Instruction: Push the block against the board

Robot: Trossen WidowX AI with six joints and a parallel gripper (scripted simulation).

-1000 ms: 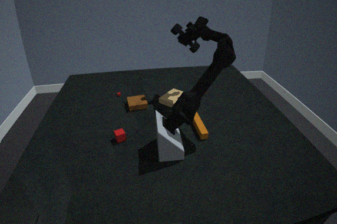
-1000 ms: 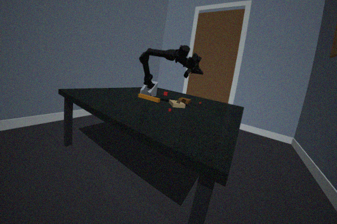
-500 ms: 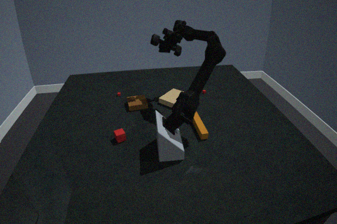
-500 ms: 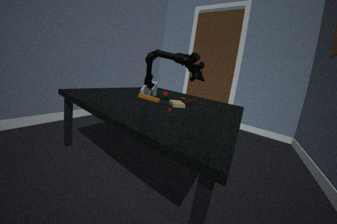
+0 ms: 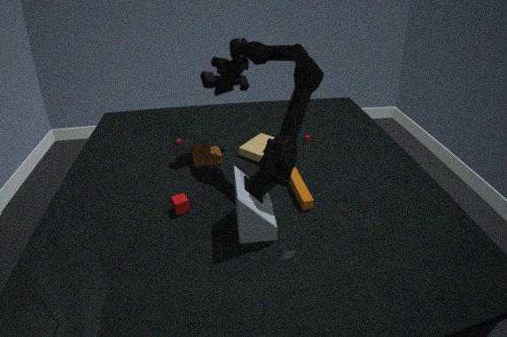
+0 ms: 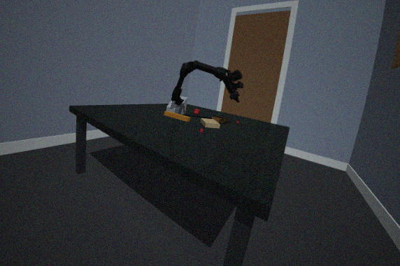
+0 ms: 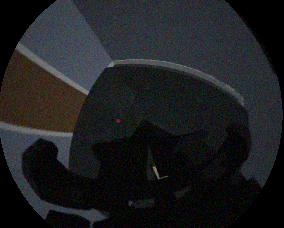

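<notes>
The brown block lies 17 cm below my gripper tip, 16 cm behind it and 3 cm to the left of it. The rest, counted from my gripper tip: red cube 44 cm behind, 16 cm below, 9 cm to the left; orange board 35 cm behind, 26 cm to the right, 17 cm below; tan flat block 17 cm to the right, 17 cm below, 11 cm behind.
</notes>
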